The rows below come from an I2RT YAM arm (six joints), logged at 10 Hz.
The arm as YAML. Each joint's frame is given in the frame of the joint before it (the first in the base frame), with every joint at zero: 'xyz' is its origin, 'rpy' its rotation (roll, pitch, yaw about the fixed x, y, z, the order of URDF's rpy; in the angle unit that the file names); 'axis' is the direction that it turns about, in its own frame. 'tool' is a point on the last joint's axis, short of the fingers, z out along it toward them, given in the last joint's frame.
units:
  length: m
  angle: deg
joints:
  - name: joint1
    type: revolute
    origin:
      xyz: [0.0, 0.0, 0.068]
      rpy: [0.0, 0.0, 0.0]
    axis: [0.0, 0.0, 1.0]
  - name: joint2
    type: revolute
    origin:
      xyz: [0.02, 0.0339, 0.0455]
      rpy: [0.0, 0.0, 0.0]
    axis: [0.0, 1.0, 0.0]
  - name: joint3
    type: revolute
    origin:
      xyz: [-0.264, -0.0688, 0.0]
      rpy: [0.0, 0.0, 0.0]
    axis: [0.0, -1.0, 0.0]
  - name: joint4
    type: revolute
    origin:
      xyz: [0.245, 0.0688, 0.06]
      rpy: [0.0, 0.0, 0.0]
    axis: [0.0, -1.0, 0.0]
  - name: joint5
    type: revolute
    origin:
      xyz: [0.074, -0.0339, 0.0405]
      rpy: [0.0, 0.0, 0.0]
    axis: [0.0, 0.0, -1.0]
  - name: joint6
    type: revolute
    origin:
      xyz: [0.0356, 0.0, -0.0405]
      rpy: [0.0, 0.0, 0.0]
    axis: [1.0, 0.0, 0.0]
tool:
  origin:
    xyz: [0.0, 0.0, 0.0]
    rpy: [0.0, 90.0, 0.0]
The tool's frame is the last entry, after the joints.
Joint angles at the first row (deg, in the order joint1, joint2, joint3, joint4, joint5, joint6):
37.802, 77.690, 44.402, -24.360, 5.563, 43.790
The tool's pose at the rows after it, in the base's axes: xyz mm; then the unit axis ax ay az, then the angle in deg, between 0 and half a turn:
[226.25 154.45 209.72 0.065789 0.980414 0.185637 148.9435]
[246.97 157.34 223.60 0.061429 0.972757 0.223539 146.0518]
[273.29 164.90 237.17 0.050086 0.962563 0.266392 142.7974]
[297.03 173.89 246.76 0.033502 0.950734 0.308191 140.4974]
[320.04 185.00 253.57 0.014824 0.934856 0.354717 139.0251]
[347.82 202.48 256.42 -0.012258 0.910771 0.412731 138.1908]
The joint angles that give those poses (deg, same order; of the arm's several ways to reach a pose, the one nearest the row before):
34.699, 78.325, 47.180, -21.388, 2.918, 41.387
32.491, 80.488, 50.764, -17.847, -0.076, 39.747
30.720, 84.423, 55.573, -13.235, -3.464, 38.217
29.605, 88.575, 60.073, -8.950, -7.180, 37.190
28.927, 93.122, 64.621, -4.536, -11.530, 37.015
28.709, 99.525, 70.411, 1.149, -17.169, 37.539

